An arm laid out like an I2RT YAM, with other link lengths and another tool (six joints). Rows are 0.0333 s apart.
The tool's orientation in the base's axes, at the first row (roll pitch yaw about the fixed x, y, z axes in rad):
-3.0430 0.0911 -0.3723
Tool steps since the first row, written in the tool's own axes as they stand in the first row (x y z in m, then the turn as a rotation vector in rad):
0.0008 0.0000 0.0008 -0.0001 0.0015 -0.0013
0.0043 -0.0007 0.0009 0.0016 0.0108 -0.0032
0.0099 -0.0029 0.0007 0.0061 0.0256 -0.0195
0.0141 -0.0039 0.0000 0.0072 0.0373 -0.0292
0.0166 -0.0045 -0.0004 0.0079 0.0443 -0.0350
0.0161 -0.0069 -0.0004 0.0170 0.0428 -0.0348
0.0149 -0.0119 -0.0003 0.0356 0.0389 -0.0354
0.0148 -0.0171 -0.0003 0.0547 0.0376 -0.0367
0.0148 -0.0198 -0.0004 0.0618 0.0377 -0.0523
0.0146 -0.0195 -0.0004 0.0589 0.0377 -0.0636
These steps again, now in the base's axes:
0.0007 -0.0002 -0.0009 -0.0006 -0.0015 0.0012
0.0042 -0.0008 -0.0012 -0.0024 -0.0110 0.0020
0.0102 -0.0008 -0.0013 -0.0029 -0.0283 0.0163
0.0145 -0.0015 -0.0009 -0.0057 -0.0407 0.0246
0.0171 -0.0019 -0.0007 -0.0074 -0.0481 0.0296
0.0175 0.0005 -0.0004 0.0016 -0.0500 0.0287
0.0182 0.0056 0.0001 0.0203 -0.0532 0.0280
0.0201 0.0104 0.0006 0.0386 -0.0591 0.0277
0.0211 0.0129 0.0010 0.0459 -0.0637 0.0425
0.0208 0.0127 0.0010 0.0438 -0.0641 0.0540

